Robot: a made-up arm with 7 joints.
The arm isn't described. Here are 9 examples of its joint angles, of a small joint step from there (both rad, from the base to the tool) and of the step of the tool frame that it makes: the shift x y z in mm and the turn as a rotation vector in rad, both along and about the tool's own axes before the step.
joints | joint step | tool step
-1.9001 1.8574 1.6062 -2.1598 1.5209 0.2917 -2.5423 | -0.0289 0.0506 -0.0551 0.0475 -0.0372 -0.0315 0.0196 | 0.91 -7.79 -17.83 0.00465 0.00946 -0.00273
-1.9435 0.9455 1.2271 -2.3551 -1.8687 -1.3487 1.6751 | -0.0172 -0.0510 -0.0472 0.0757 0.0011 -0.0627 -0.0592 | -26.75 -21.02 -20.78 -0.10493 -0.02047 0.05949
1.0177 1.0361 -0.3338 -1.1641 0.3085 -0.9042 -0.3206 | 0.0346 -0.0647 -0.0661 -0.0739 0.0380 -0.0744 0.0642 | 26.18 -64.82 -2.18 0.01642 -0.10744 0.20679
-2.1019 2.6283 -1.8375 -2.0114 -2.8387 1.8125 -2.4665 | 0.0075 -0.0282 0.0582 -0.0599 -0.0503 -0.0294 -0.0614 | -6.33 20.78 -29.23 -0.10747 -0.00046 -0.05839
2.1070 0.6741 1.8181 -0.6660 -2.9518 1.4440 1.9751 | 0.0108 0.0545 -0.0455 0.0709 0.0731 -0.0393 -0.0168 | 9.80 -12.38 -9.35 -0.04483 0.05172 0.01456
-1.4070 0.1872 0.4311 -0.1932 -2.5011 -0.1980 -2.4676 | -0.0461 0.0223 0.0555 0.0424 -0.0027 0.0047 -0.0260 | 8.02 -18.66 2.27 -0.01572 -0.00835 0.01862
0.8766 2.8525 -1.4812 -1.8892 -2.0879 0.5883 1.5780 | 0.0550 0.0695 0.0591 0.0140 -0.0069 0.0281 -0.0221 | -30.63 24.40 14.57 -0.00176 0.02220 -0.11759
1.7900 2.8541 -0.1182 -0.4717 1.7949 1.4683 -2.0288 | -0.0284 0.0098 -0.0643 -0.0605 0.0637 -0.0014 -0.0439 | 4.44 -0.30 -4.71 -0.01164 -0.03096 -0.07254
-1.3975 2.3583 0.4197 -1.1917 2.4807 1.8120 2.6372 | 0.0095 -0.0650 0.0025 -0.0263 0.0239 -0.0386 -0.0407 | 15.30 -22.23 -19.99 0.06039 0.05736 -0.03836
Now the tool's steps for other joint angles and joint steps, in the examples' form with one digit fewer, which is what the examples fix.
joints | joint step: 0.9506 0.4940 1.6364 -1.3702 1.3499 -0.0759 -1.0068 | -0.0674 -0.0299 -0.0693 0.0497 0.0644 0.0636 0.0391
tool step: -45.1 -38.2 21.3 -0.0869 0.1430 0.1511
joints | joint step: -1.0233 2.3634 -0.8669 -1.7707 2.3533 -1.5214 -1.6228 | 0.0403 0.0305 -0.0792 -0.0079 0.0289 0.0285 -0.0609
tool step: -25.2 4.2 23.3 -0.1102 0.0167 -0.1485
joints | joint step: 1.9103 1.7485 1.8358 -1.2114 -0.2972 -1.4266 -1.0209 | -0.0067 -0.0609 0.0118 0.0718 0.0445 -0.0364 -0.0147
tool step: 11.8 14.6 58.4 -0.0636 0.0799 0.0036
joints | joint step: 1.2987 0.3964 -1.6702 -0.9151 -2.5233 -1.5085 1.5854 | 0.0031 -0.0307 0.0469 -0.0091 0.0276 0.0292 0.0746
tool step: 1.4 10.2 24.5 0.0802 -0.0602 0.0849
